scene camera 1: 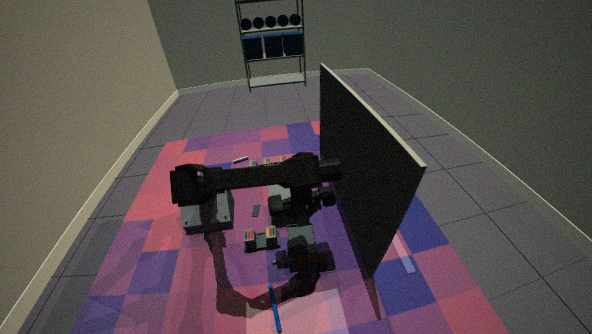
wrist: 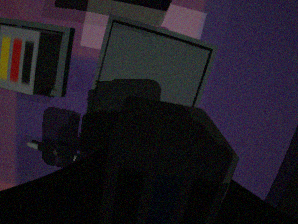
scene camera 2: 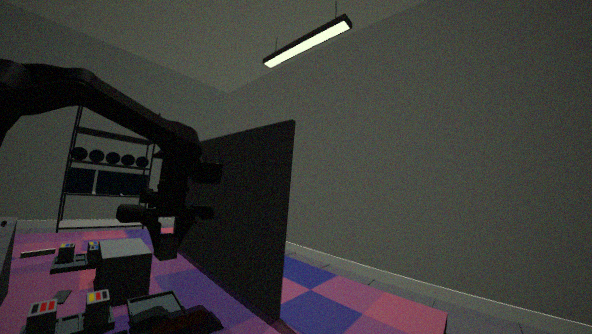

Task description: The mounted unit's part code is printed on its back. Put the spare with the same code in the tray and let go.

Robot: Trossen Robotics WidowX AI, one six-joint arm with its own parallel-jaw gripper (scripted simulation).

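A grey-floored tray [wrist: 136, 59] is part of the scene, as are a grey mounted unit [scene camera 2: 123, 267] and a dark panel, visible at [scene camera 2: 244, 245] and [scene camera 1: 380, 173]. The robot's own gripper [scene camera 2: 165, 252] is visible with them, and the same gripper appears at [scene camera 1: 302, 218] and [wrist: 156, 164].
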